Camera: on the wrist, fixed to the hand. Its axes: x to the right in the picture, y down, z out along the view.
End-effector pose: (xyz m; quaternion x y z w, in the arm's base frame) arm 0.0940 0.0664 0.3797 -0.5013 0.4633 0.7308 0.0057
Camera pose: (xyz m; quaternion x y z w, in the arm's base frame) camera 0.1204 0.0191 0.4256 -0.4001 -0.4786 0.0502 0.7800
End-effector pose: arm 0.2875 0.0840 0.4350 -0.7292 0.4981 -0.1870 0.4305
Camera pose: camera 0.2169 0.0791 0.4292 0.5215 0.7602 0.3692 0.1177
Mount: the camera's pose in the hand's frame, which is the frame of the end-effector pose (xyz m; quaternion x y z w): -0.0254 0.0453 -0.0484 0.0157 -0.0969 -0.9950 0.0200
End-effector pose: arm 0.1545 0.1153 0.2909 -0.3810 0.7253 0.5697 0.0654
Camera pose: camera 0.1603 0.0878 0.3561 -0.6730 -0.3620 -0.0281 0.6444
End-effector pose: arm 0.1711 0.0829 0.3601 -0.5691 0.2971 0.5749 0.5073
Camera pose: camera 0.1423 0.0182 0.3652 -0.2433 -0.6004 -0.4428 0.6199
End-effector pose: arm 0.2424 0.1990 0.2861 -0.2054 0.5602 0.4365 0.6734
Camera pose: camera 0.1777 0.1771 0.3055 -0.5086 -0.2516 -0.6502 0.5053
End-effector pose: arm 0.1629 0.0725 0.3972 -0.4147 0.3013 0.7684 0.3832
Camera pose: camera 0.1538 0.0023 0.4029 -0.2276 -0.4316 -0.3304 0.8079
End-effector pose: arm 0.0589 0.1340 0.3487 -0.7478 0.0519 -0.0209 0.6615
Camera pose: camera 0.0266 0.0835 0.3107 -0.0582 -0.8075 -0.5870 0.0092
